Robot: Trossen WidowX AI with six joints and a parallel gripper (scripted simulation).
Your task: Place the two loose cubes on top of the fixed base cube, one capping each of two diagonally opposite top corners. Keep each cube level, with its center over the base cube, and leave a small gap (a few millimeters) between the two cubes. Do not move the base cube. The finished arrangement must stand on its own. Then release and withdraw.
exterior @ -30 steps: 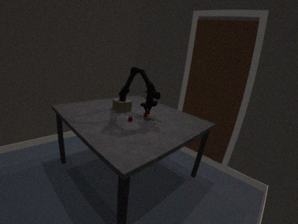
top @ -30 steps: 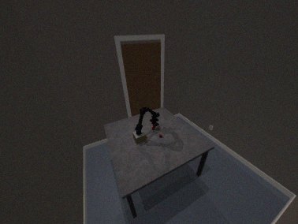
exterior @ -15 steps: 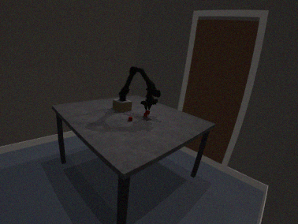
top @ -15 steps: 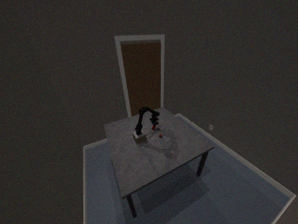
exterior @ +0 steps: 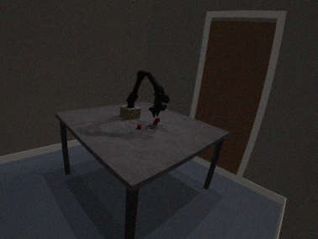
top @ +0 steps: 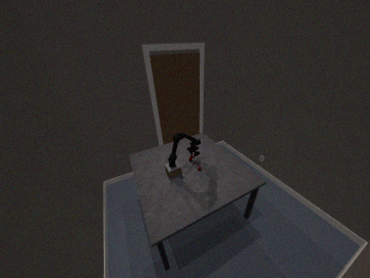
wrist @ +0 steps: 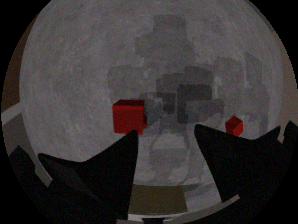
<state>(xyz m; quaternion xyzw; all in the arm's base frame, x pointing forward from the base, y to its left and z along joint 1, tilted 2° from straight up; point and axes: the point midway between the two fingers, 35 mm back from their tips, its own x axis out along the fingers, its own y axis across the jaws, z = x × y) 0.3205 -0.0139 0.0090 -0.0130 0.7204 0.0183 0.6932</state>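
The red cube is 170 mm to the right of my gripper tip, 70 mm below it and 50 mm behind it.
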